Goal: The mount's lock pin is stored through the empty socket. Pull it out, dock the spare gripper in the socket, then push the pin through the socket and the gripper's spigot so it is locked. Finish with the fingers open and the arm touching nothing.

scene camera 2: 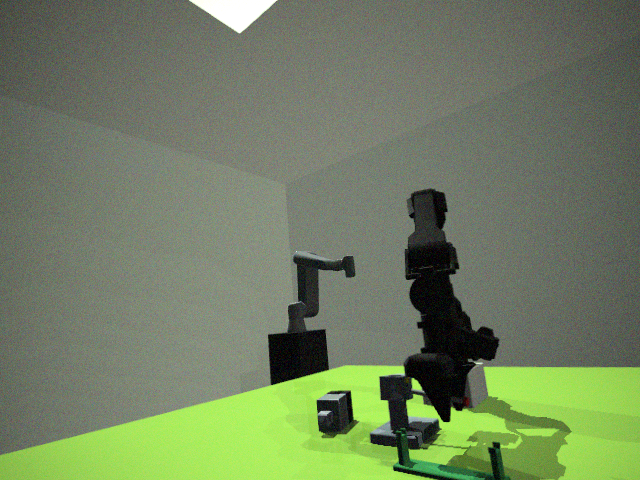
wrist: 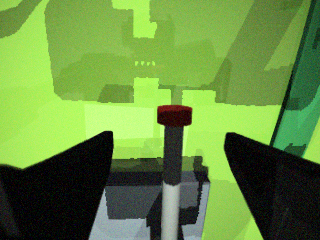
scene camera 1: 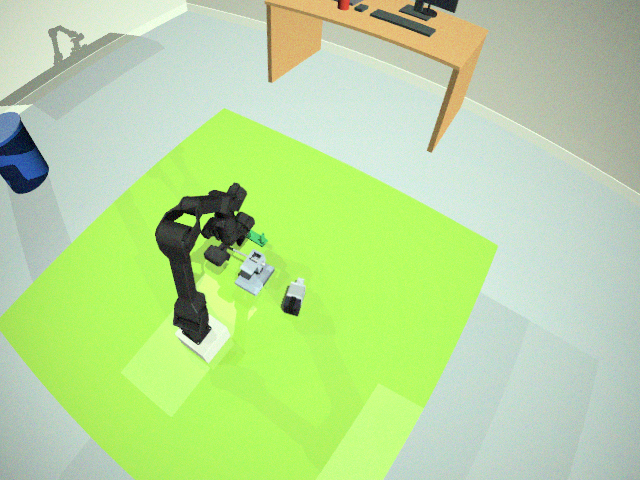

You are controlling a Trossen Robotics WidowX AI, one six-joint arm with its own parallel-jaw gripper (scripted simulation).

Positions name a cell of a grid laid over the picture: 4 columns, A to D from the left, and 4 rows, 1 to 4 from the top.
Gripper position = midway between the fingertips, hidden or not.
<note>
My gripper (scene camera 2: C4) is open and holds nothing. I also see a spare gripper (scene camera 2: C4) and a mount (scene camera 2: C4).
My gripper shows as well in the wrist view (wrist: C3) and in scene camera 1 (scene camera 1: B3). The mount shows as well in scene camera 1 (scene camera 1: B3). The wrist view misses the spare gripper: it is out of frame.
</note>
